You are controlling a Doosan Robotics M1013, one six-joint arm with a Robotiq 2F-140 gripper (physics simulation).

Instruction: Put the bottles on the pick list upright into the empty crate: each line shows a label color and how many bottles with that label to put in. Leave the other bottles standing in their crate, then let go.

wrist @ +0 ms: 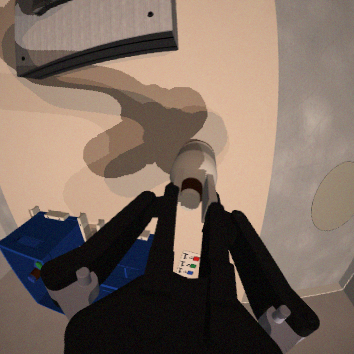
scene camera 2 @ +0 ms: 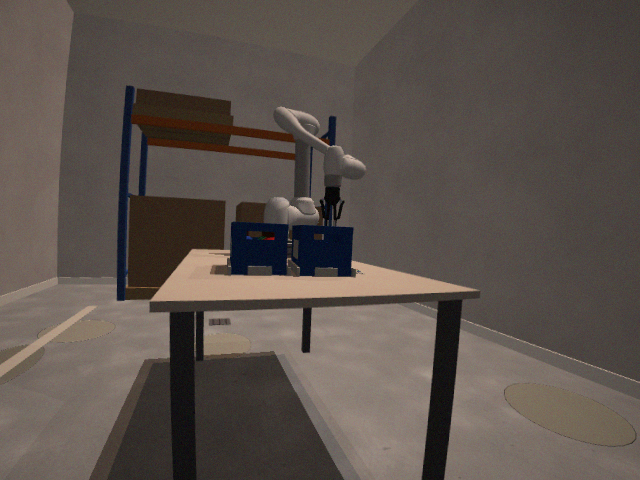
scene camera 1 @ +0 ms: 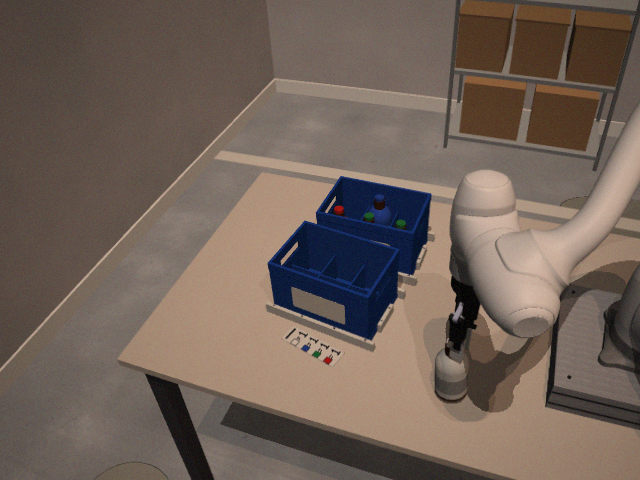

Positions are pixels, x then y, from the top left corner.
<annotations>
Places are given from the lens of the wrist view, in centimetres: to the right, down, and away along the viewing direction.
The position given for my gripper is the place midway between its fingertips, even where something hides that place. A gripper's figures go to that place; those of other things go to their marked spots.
my gripper (wrist: 192, 180): 2, 1, 21
white bottle (wrist: 197, 157): 3, -2, 23
</annotations>
